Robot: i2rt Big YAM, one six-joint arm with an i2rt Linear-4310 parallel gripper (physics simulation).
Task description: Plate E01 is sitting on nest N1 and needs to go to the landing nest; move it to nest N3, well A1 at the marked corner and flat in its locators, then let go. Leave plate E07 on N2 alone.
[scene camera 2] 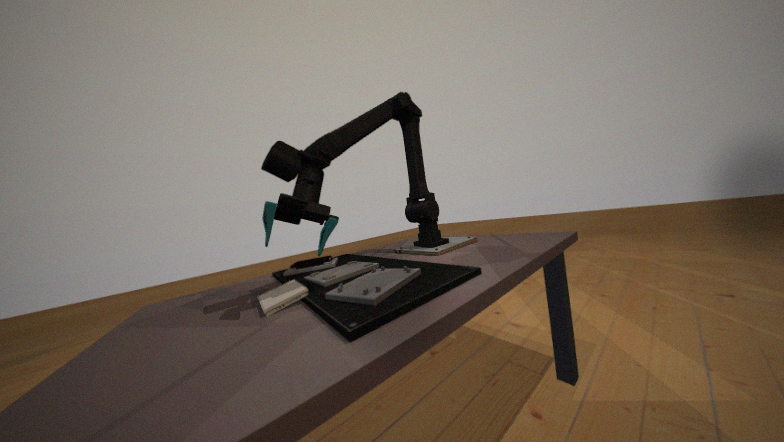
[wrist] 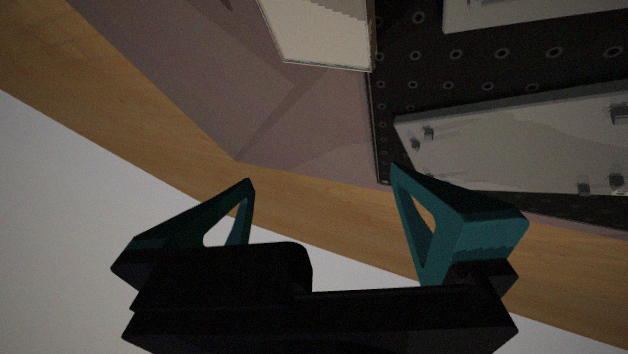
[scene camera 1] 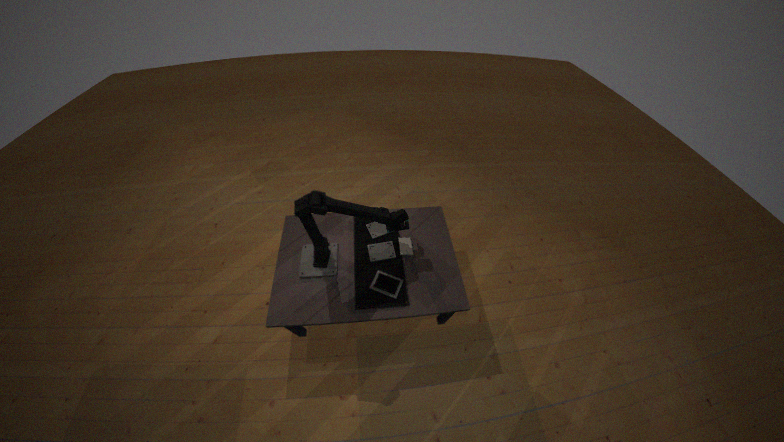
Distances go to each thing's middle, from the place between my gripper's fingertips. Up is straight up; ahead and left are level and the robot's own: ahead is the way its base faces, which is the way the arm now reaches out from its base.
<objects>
Right now the grey fixture plate (scene camera 2: 372,288) is 14 cm behind my hand, 9 cm below it and 5 cm to the left of it.
</objects>
